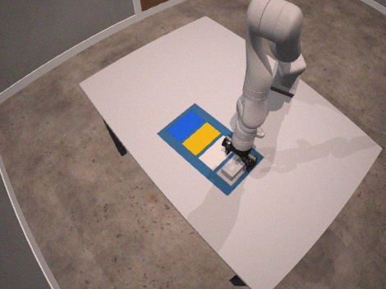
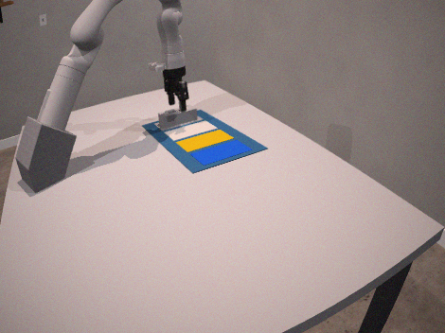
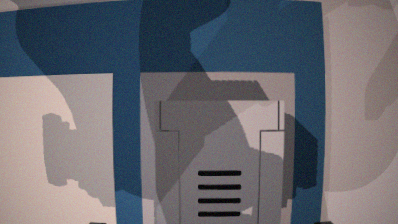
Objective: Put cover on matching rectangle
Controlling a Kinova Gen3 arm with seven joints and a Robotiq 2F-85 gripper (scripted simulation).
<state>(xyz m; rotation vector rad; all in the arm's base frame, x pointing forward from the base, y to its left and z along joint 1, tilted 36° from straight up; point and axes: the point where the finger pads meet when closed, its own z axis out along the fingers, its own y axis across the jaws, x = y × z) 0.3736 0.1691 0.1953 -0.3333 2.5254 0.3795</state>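
The dark blue mat lies 110 mm to the right of my hand, 90 mm ahead of it and 60 mm below it.
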